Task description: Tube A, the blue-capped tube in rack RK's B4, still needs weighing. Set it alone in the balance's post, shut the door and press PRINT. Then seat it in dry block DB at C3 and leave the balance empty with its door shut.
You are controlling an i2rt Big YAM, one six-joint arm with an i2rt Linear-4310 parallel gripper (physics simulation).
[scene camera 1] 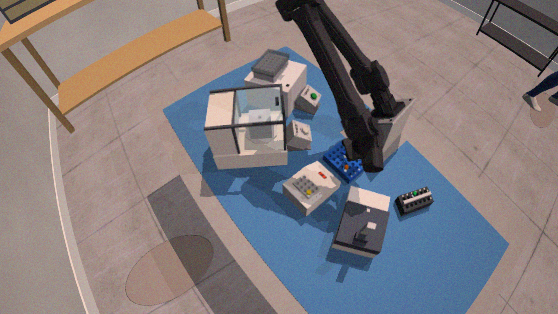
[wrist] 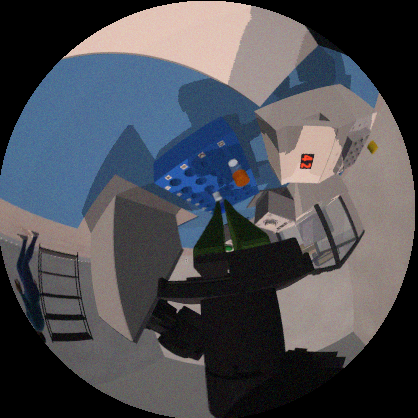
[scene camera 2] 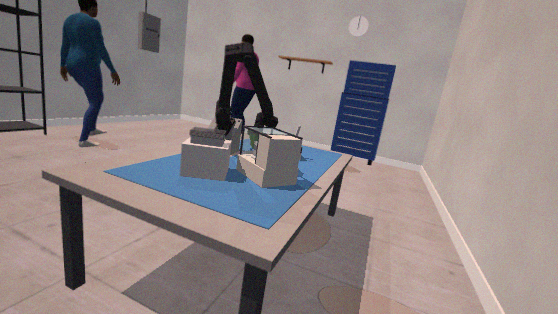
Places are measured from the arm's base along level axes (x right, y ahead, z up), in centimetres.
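Where they show: gripper, between the fingertips: (scene camera 1: 346, 155) (wrist: 221, 203) (scene camera 2: 253, 148); arm's base, origin of its link: (scene camera 1: 388, 111) (wrist: 133, 297) (scene camera 2: 225, 126).
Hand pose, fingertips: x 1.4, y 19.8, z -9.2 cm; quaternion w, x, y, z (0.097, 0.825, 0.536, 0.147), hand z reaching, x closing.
Each offset is from my fingertips to the top centre of the thing. "spot": to the spot under its first point.
The blue rack RK @[dz -2.0, dx +0.0, dy +0.4 cm] (scene camera 1: 336, 156) (wrist: 186, 171) stands on the blue mat beside the arm's base. My gripper (wrist: 221, 203) is down over the rack's near edge, and its green fingers are shut on the blue-capped tube A @[dz +0.5, dx +1.0, dy -0.5 cm] (wrist: 217, 196), which still stands in its well. In scene camera 1 the wrist hides the fingers and the tube. An orange-capped tube @[dz +0.4, dx -2.8, dy +3.4 cm] (scene camera 1: 345, 167) (wrist: 240, 177) stands in the same rack. The glass-walled balance @[dz +17.2, dx +24.9, dy +15.3 cm] (scene camera 1: 245, 124) (scene camera 2: 276, 160) (wrist: 327, 226) holds only its post (scene camera 1: 259, 117). Dry block DB @[dz +2.0, dx +0.7, dy +15.6 cm] (scene camera 1: 310, 187) (wrist: 307, 155) shows 42 and holds a yellow-capped tube @[dz +3.7, dx -1.8, dy +19.9 cm] (scene camera 1: 308, 191).
A heater with a grey block @[dz +14.0, dx +36.4, dy -6.1 cm] (scene camera 1: 273, 62), a green-button box @[dz +2.5, dx +26.0, dy -10.5 cm] (scene camera 1: 312, 95) and a knob box @[spot: dz +2.3, dx +15.8, dy +6.9 cm] (scene camera 1: 299, 134) stand behind and beside the balance. A dark-lidded device @[spot: dz +9.8, dx -21.2, dy +18.9 cm] (scene camera 1: 362, 226) and a black rack @[dz -0.2, dx -28.2, dy -6.7 cm] (scene camera 1: 414, 199) lie in front. Two people walk at the back.
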